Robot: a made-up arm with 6 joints.
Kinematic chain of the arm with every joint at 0, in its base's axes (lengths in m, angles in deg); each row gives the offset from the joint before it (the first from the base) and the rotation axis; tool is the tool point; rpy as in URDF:
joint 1: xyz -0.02 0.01 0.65 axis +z
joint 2: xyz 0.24 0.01 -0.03 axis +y
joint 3: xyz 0 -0.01 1.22 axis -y
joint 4: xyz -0.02 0 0.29 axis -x
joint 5: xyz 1.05 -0.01 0 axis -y
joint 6: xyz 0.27 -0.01 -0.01 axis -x
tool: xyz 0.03 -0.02 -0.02 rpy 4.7 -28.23 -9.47
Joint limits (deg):
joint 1: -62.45..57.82
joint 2: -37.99..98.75
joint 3: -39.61..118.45
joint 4: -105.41..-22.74
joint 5: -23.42..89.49
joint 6: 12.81..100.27
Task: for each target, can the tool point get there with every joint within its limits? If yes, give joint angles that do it. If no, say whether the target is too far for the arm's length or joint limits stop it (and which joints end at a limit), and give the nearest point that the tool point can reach.
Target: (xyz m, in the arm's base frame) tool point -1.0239 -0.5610 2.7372
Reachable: yes | joints 21.58 -26.52 85.20 -41.94 42.64 27.77
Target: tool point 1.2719 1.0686 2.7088
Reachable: yes | joints 36.90 43.36 97.27 -80.93 -14.35 54.71
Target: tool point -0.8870 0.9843 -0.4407
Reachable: no: joint limits stop it (at a limit: joint 1, joint 2, joint 3, joint 5, joint 6) | nearest point 0.2015 0.6309 -0.6126 | short by 1.157 m
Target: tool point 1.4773 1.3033 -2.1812
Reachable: no: too far | nearest point 1.2808 1.1335 -0.9035 | short by 1.304 m
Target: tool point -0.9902 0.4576 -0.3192
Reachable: no: joint limits stop it (at a limit: joint 1, joint 2, joint 3, joint 5, joint 6) | nearest point 0.2043 0.5917 -0.5771 | short by 1.229 m
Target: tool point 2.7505 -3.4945 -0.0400
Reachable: no: too far | nearest point 1.7135 -2.1828 0.2226 | short by 1.693 m
